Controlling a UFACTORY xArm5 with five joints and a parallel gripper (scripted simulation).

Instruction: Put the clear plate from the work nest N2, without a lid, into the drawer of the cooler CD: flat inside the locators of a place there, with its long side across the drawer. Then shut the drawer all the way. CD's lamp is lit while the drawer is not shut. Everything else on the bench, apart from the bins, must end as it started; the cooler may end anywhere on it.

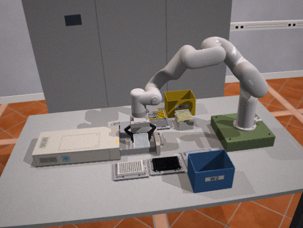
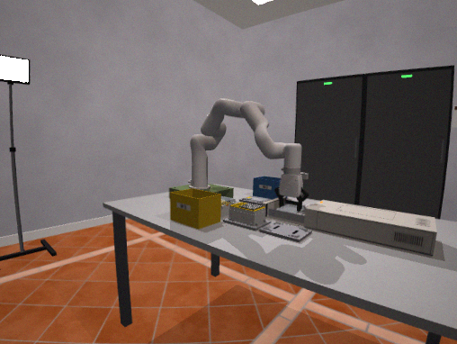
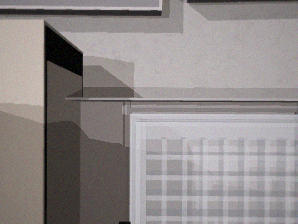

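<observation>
Now: the drawer 40 mm ahead of my hand and 10 mm below it. The rest, counted from my hand: beige cooler CD: 190 mm ahead, 10 mm to the right, 10 mm below; white plate: 180 mm to the left, 80 mm ahead, 30 mm below; clear plate: 10 mm below.
</observation>
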